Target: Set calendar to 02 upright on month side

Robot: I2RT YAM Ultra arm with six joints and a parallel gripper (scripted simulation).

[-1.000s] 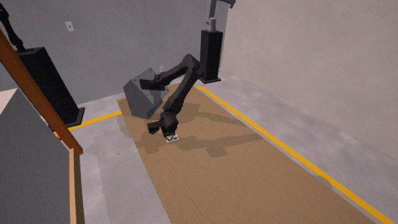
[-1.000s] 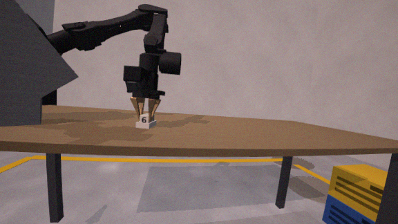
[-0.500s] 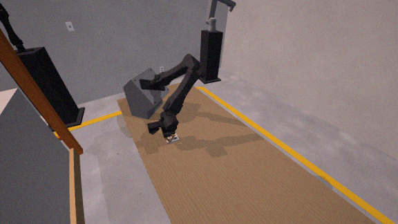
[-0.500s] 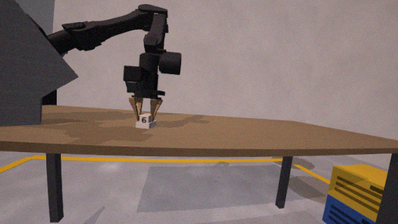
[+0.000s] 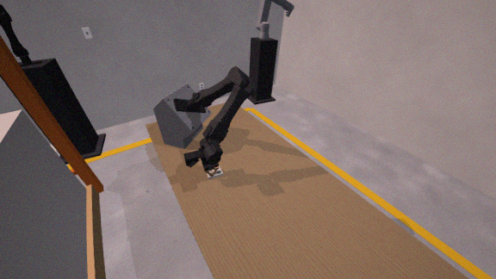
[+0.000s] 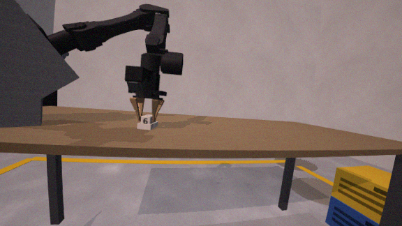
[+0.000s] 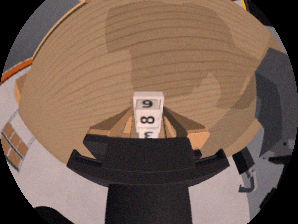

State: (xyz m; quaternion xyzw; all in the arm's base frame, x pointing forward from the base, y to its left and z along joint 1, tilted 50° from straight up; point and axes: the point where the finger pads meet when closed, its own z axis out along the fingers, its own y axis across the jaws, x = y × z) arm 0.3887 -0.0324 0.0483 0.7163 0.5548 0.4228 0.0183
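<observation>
Now: the small white tray 2 cm to the left of my hand and 2 cm below it.
</observation>
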